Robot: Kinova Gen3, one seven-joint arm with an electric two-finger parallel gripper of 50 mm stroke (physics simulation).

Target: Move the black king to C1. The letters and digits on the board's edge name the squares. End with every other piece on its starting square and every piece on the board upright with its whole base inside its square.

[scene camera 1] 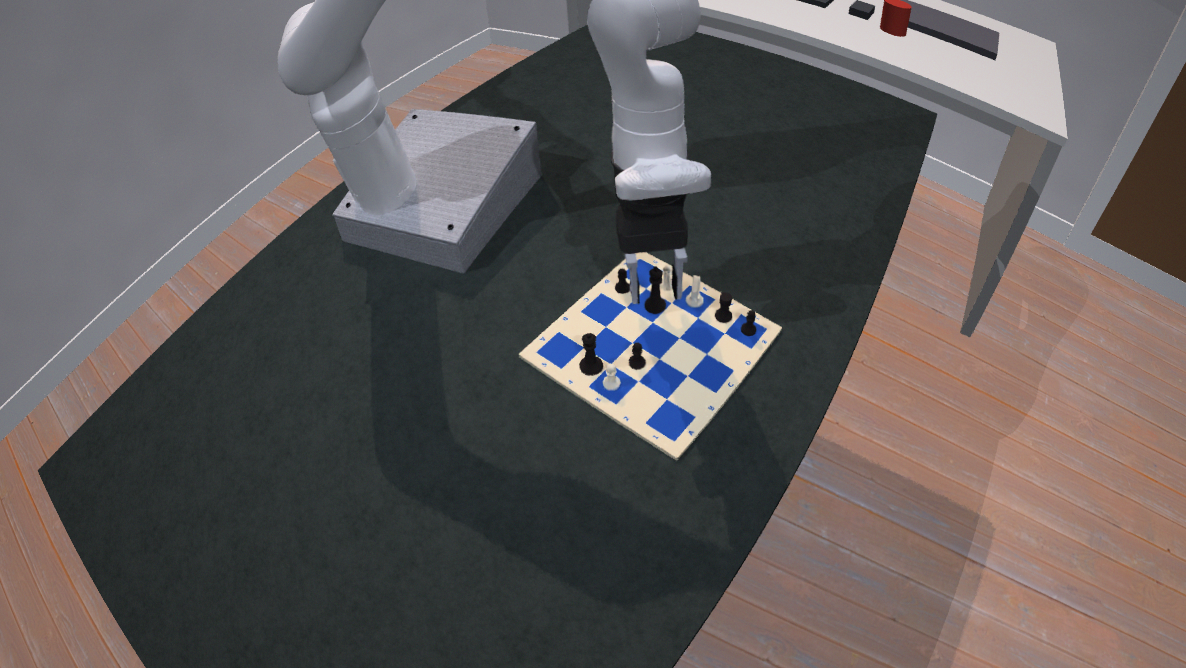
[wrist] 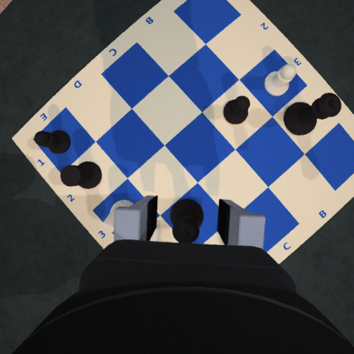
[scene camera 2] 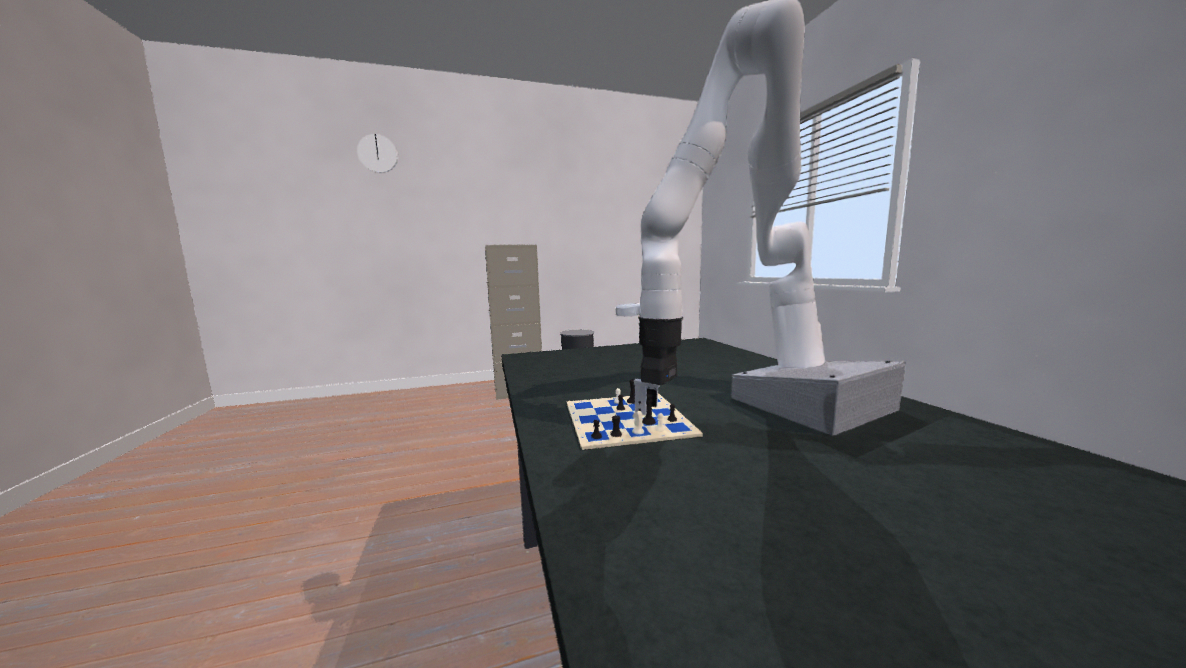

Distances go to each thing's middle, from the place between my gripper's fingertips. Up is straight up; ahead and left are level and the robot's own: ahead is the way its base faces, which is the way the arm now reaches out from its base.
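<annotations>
I find the black king (wrist: 186, 215) 1 cm above my hand. The chessboard (scene camera 1: 694, 363) is 3 cm below my hand, 4 cm to the right of it and 2 cm ahead of it, while the black rook (wrist: 87, 174) is 1 cm below my hand, 8 cm ahead of it and 2 cm to the left of it. As for the black queen (wrist: 300, 118), it is 10 cm to the right of my hand and 4 cm behind it.
</annotations>
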